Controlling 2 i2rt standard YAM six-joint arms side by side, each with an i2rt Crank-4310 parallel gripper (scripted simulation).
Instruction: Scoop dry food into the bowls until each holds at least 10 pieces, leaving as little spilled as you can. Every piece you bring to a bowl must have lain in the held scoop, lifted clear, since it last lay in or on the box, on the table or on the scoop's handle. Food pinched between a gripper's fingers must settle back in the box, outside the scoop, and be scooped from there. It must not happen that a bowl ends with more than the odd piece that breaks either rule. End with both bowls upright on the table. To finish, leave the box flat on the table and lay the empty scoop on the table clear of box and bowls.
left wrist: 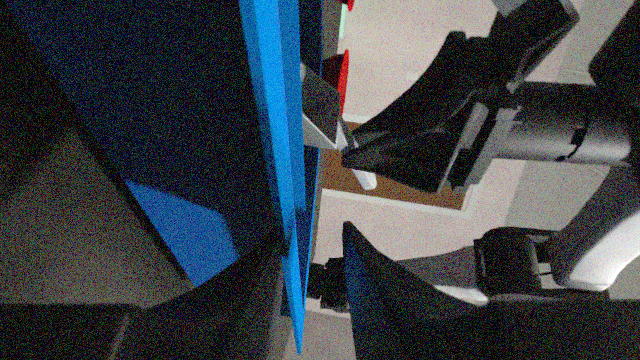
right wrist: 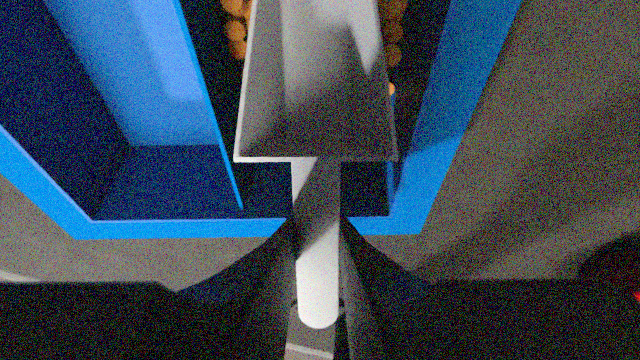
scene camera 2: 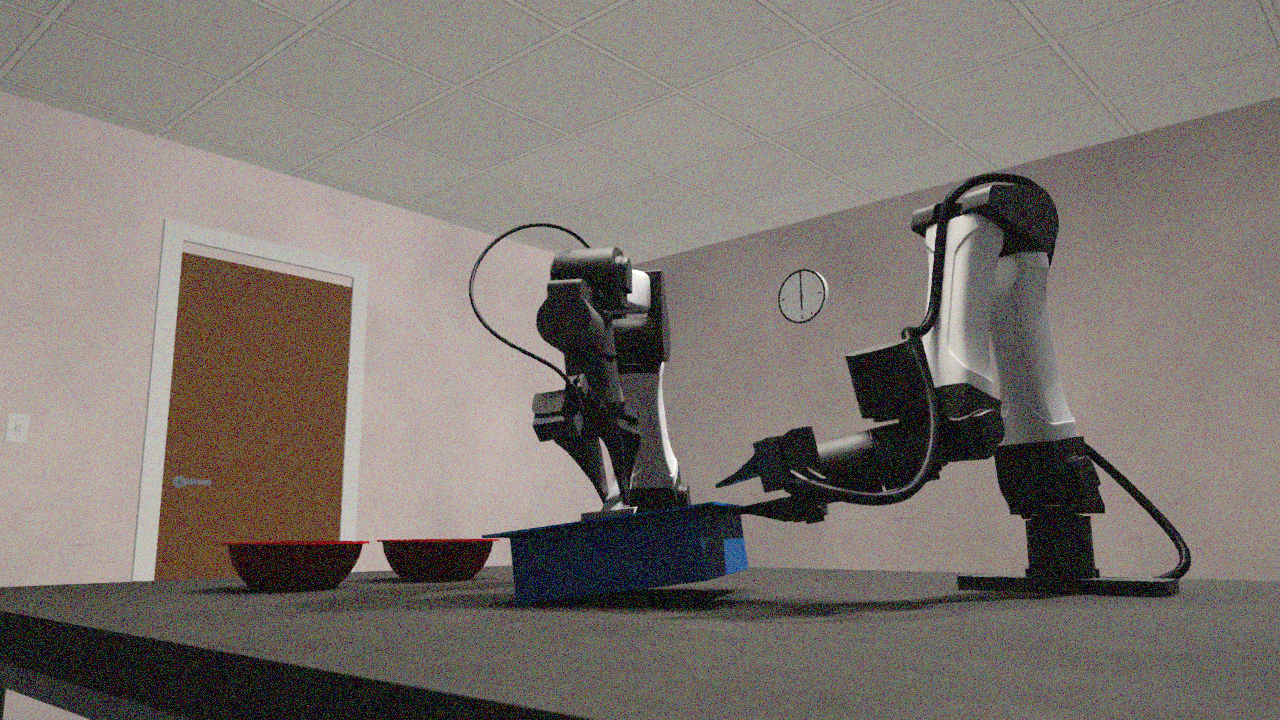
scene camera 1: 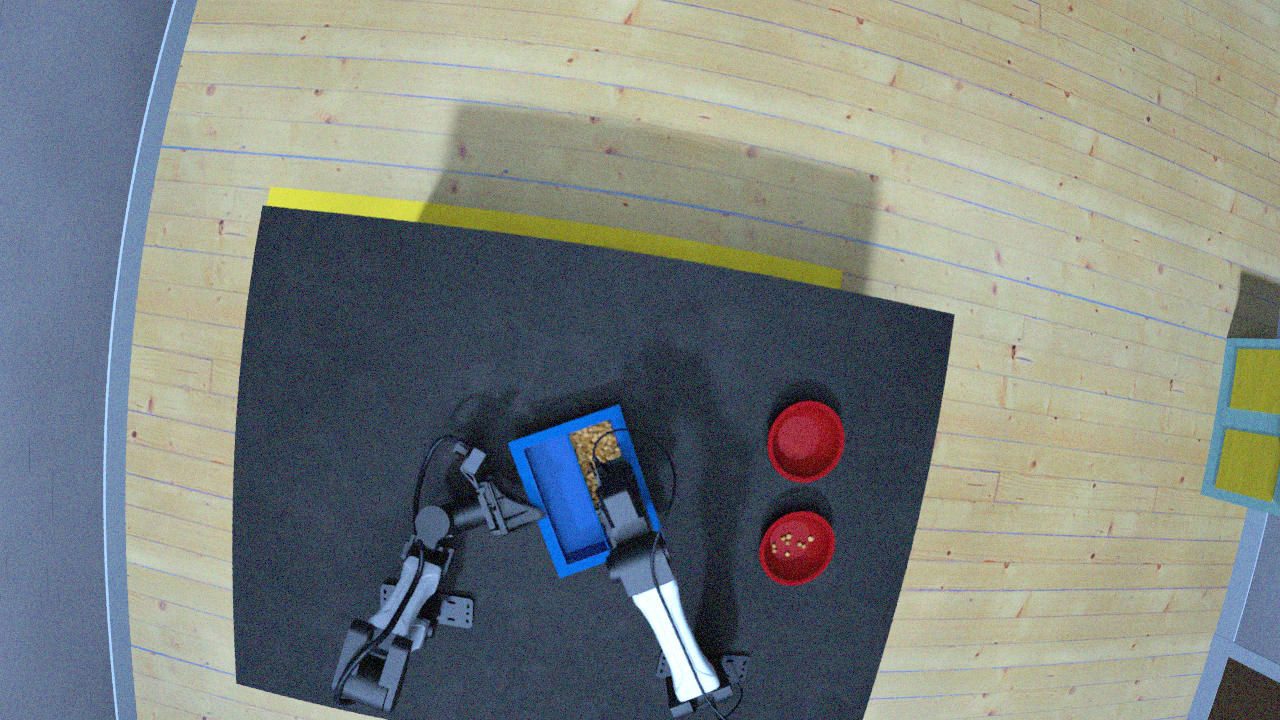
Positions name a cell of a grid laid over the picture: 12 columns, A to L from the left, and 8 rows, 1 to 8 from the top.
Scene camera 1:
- left gripper: F6
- blue box: F6
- red bowl: H7
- red bowl: H5
